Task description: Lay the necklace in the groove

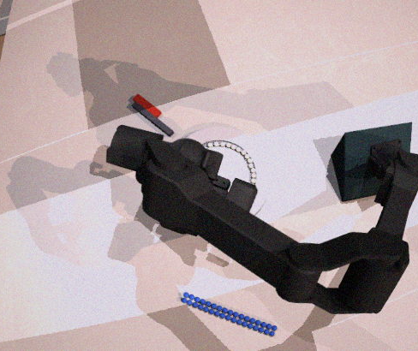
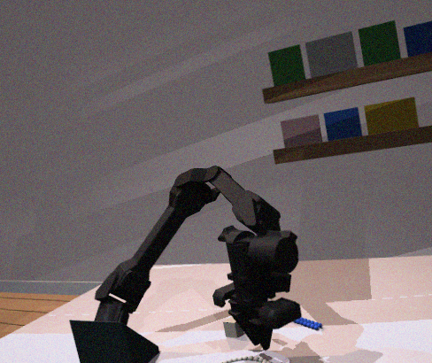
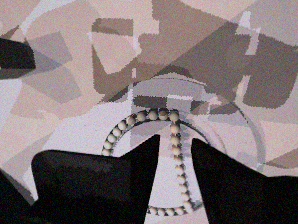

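My gripper tip is now 4 cm to the left of the round bead board, 4 cm past it and 4 cm above it. Also, from my gripper tip: small beige cube (14 cm to the left, 12 cm behind, 3 cm below); then grey block (21 cm to the right, 7 cm ahead, 4 cm below).
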